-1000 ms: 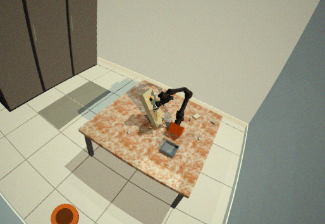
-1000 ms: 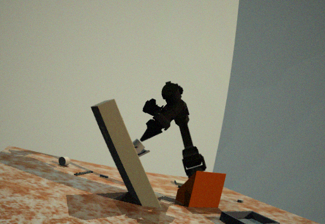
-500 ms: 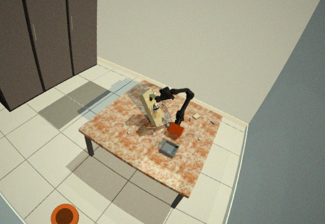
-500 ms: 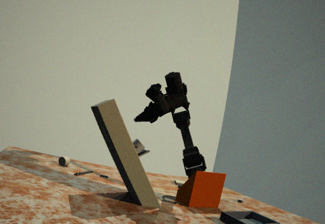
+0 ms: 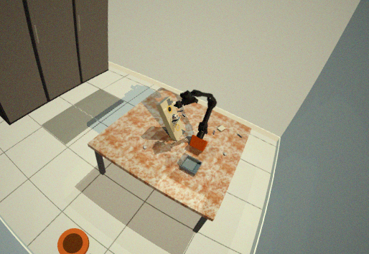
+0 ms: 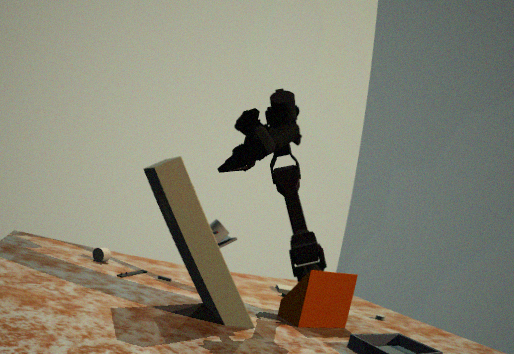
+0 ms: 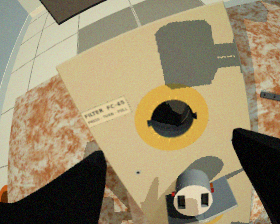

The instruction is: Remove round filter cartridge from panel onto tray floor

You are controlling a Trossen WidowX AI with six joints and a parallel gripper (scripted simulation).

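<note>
Right now my gripper tip is 140 mm above the round grey filter cartridge and 20 mm past it. From my gripper tip the other things lie so: tan service panel: 170 mm below, 20 mm ahead, 10 mm to the right; dark tray: 340 mm behind, 330 mm below, 310 mm to the left.
</note>
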